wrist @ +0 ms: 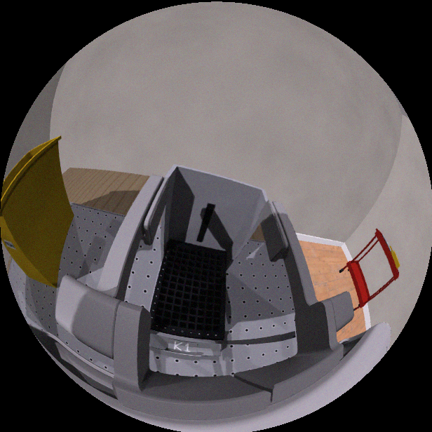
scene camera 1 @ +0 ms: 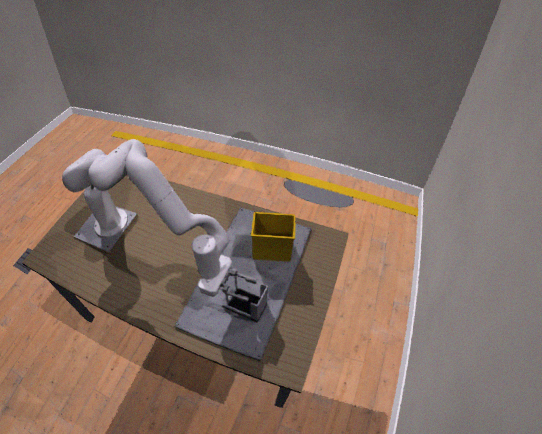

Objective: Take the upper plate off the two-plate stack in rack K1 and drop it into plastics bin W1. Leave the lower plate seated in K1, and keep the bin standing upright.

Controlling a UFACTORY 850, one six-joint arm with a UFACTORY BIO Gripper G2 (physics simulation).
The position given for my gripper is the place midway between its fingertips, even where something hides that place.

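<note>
My gripper (scene camera 1: 252, 290) in sight. Wrist view has the gripper (wrist: 218, 196) too. Yellow plastics bin W1 (scene camera 1: 272, 234), visible. Black plate (wrist: 189, 296), visible.
</note>
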